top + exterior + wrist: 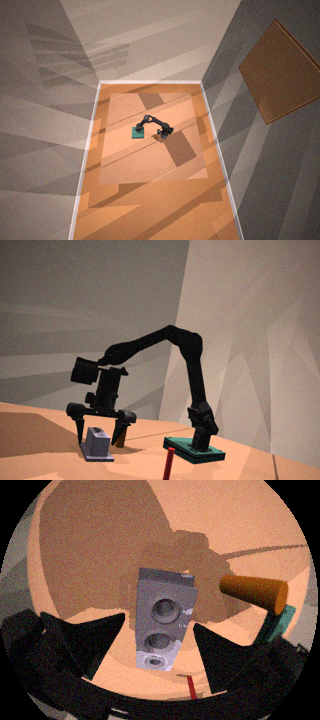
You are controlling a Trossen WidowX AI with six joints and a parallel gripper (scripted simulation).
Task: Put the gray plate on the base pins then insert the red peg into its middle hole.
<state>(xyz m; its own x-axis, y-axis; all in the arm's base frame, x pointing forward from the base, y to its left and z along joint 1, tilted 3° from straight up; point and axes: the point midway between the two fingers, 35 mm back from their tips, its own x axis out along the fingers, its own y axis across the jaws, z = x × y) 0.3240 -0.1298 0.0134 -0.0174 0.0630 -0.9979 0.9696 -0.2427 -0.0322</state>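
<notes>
Now: gripper tip 2 cm below the gray plate. From my gripper tip the other things lie so: orange cylinder 11 cm behind, 4 cm to the right, 2 cm above; then red peg 6 cm behind, 21 cm to the left, 2 cm above.
</notes>
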